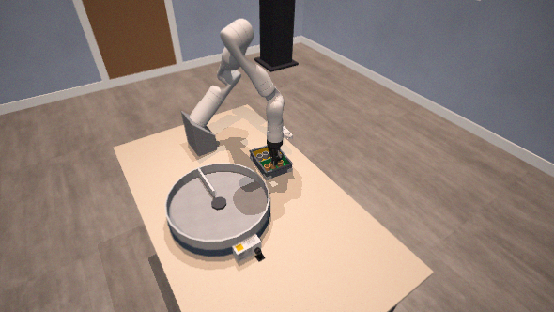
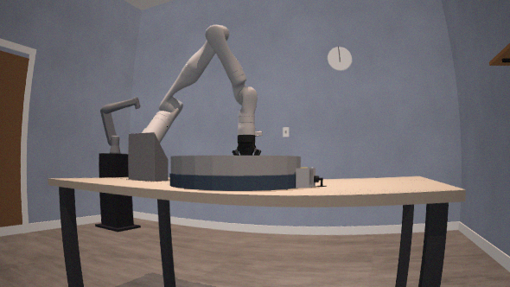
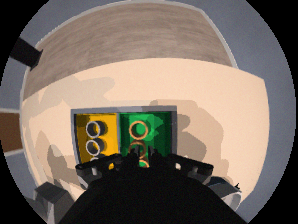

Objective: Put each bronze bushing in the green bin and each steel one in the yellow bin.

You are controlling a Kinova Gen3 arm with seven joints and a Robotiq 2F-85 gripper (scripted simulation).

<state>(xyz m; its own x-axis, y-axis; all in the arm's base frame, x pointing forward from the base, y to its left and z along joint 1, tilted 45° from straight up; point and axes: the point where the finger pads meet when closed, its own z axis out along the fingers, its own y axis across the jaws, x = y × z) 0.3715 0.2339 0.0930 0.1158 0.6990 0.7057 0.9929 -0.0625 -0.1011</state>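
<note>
Now: hand 4 cm past the bin and 3 cm above it. Also, from my hand: grey turntable 34 cm to the right, 10 cm ahead.
</note>
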